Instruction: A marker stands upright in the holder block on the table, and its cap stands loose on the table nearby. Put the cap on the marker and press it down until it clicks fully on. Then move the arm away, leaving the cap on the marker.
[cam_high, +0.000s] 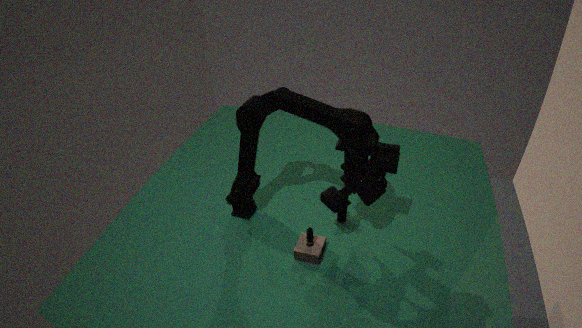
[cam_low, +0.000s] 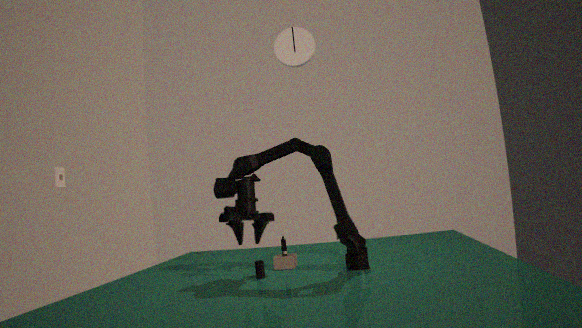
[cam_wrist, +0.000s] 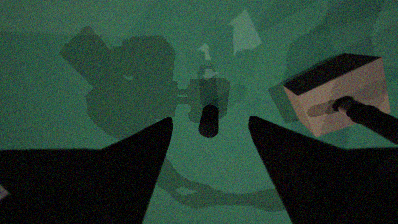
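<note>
The dark cap lies 40 mm behind my gripper tip, 30 mm to the left of it and 80 mm below it. From my gripper tip the other things lie so: tan holder block (90 mm behind, 110 mm to the right, 80 mm below).
</note>
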